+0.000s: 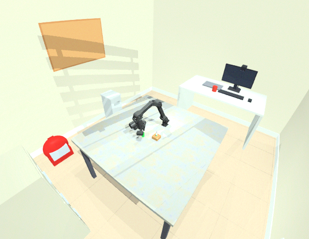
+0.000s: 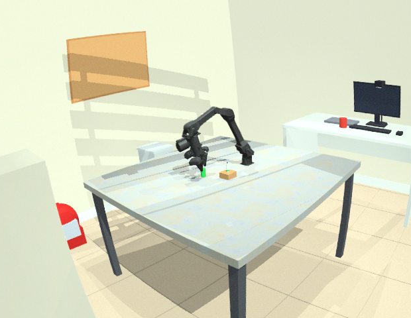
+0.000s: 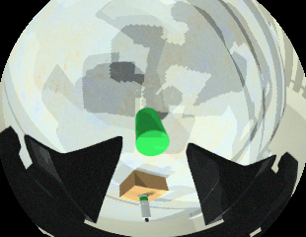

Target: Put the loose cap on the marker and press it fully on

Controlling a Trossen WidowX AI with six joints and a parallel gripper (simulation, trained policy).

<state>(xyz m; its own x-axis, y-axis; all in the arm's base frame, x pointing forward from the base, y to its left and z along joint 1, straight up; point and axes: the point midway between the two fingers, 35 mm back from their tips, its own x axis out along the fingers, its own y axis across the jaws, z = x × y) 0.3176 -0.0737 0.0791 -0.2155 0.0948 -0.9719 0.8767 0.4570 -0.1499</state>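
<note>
Right now my gripper tip is 20 mm above the green cap. The rest, counted from my gripper tip: tan holder block (130 mm to the left, 60 mm behind, 30 mm below); then white marker (130 mm to the left, 60 mm behind, 20 mm above).
</note>
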